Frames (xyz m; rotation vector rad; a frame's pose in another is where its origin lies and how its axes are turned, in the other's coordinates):
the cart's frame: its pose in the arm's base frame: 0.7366 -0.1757 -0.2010 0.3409 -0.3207 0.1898
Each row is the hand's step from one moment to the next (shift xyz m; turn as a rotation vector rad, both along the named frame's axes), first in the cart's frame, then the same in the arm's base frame.
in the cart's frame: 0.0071 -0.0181 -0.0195 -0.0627 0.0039 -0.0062
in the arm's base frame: 0.0163 -0.0089 -0.0204 -0.0576 -0.0022 -0.0256
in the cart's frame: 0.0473 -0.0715 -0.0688 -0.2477 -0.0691 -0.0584
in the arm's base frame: 0.0799 -0.0356 -0.0666 -0.1985 -0.0749 -0.1566
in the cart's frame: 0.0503 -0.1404 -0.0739 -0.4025 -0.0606 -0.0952
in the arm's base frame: 0.1003 -0.0971 -0.0906 -0.3346 -0.0738 -0.2394
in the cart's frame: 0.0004 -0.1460 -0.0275 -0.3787 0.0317 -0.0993
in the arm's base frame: 0.0423 -0.1253 -0.0677 -0.3331 0.0161 -0.2076
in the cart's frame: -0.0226 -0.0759 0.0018 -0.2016 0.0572 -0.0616
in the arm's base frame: -0.0037 -0.0738 -0.0286 -0.1844 0.0490 -0.1063
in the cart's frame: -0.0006 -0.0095 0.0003 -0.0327 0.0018 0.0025
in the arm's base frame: 0.0016 -0.0090 -0.0028 -0.0316 -0.0034 -0.0083
